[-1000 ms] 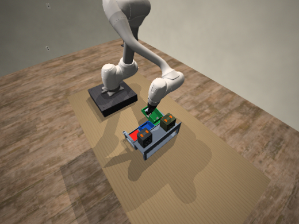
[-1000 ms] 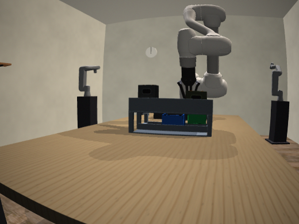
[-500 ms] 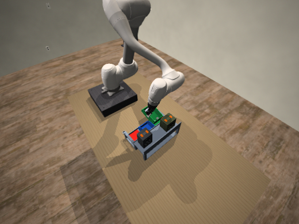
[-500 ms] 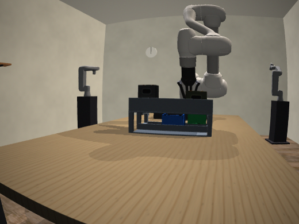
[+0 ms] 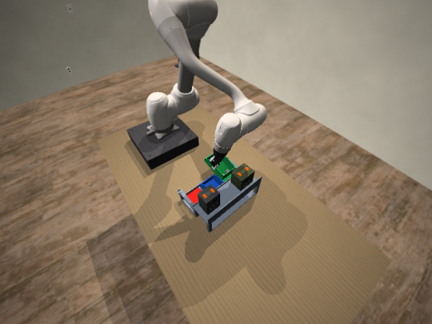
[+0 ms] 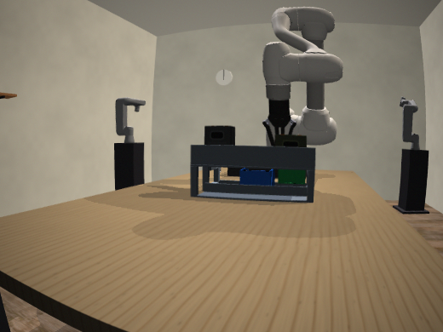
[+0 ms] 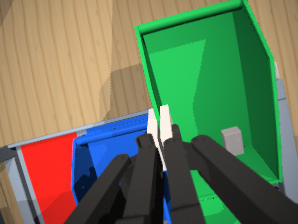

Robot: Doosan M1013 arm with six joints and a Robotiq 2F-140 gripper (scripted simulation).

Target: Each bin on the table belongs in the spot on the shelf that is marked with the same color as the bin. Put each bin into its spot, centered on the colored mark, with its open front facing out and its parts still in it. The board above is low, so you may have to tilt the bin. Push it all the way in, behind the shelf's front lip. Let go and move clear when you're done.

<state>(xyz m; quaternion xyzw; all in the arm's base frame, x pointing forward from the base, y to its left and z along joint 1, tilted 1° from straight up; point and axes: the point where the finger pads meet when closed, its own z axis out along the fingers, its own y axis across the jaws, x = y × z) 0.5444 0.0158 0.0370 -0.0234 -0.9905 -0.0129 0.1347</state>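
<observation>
Right now my hand is 50 mm to the right of the green bin, 40 mm above it and 10 mm past it. From my hand the other things lie so: blue bin (80 mm below, 80 mm ahead, 70 mm to the right); olive box (180 mm ahead, 40 mm to the left, 30 mm above); black box (190 mm to the right, 160 mm ahead, 40 mm above).
</observation>
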